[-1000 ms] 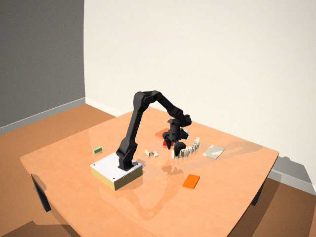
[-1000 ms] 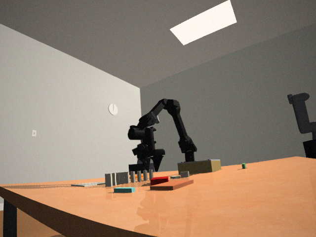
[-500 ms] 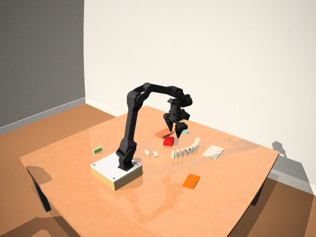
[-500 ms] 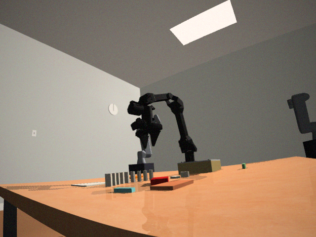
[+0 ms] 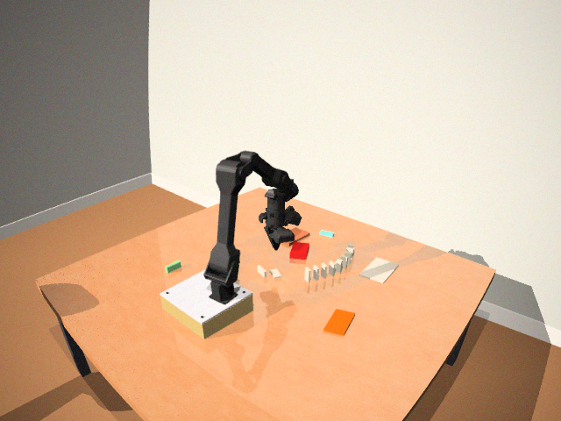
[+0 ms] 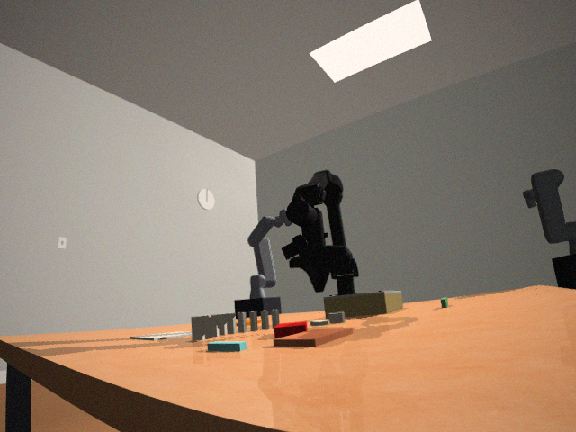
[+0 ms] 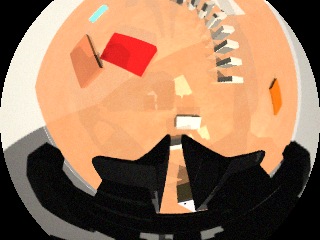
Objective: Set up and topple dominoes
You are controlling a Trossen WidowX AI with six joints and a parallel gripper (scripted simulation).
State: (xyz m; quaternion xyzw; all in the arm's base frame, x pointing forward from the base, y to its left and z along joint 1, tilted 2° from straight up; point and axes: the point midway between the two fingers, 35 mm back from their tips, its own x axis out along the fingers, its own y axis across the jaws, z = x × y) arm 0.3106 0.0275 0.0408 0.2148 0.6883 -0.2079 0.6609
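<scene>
Right now the red block is 150 mm ahead of my gripper tip, 10 mm to the right of it and 70 mm below it. From my gripper tip the other things lie so: brown slab 240 mm ahead, 80 mm to the left, 80 mm below; cyan block 340 mm ahead, 20 mm to the right, 80 mm below; green block 230 mm behind, 290 mm to the left, 70 mm below.
</scene>
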